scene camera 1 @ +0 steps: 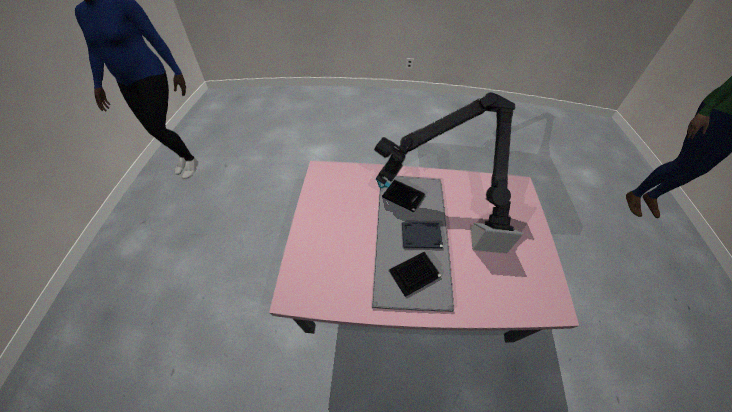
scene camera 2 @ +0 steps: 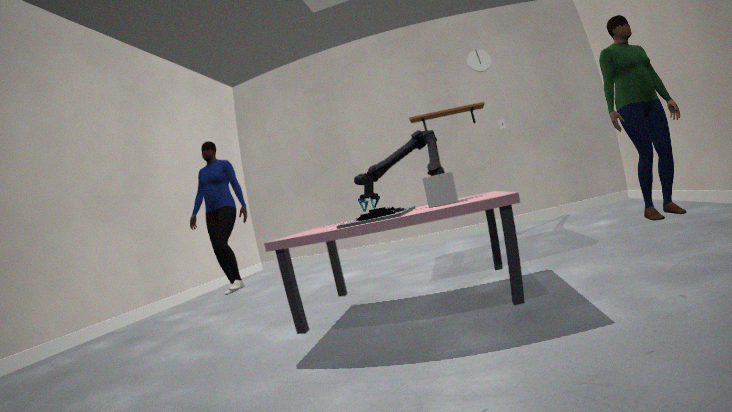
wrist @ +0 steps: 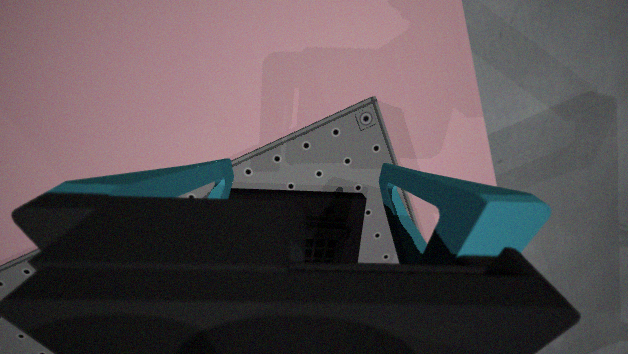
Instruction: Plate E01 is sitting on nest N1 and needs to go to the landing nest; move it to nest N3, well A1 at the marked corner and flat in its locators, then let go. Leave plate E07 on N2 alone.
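Note:
My gripper (scene camera 1: 383, 183) (scene camera 2: 368, 205) (wrist: 307, 170) is open and empty, with teal fingers wide apart. It is low over the back nest, at its far left edge in scene camera 1. A black plate with a grid of wells (scene camera 1: 403, 194) (wrist: 320, 248), seemingly E01 on N1, sits there. In the wrist view the gripper body hides much of it. A flat blue-grey nest or plate (scene camera 1: 422, 235) lies in the middle. Another black gridded plate (scene camera 1: 414, 273) sits on the front nest. Labels are unreadable, so I cannot tell N2 from N3. Pale marks show at the right-hand corners.
The nests stand on a grey perforated board (scene camera 1: 387, 301) (wrist: 327, 145) on the pink table (scene camera 1: 327, 245) (scene camera 2: 491, 199) (wrist: 150, 75). The arm's grey base block (scene camera 1: 494, 240) (scene camera 2: 440, 190) stands right of the board. Two people (scene camera 1: 122, 46) (scene camera 1: 683, 148) stand away from the table.

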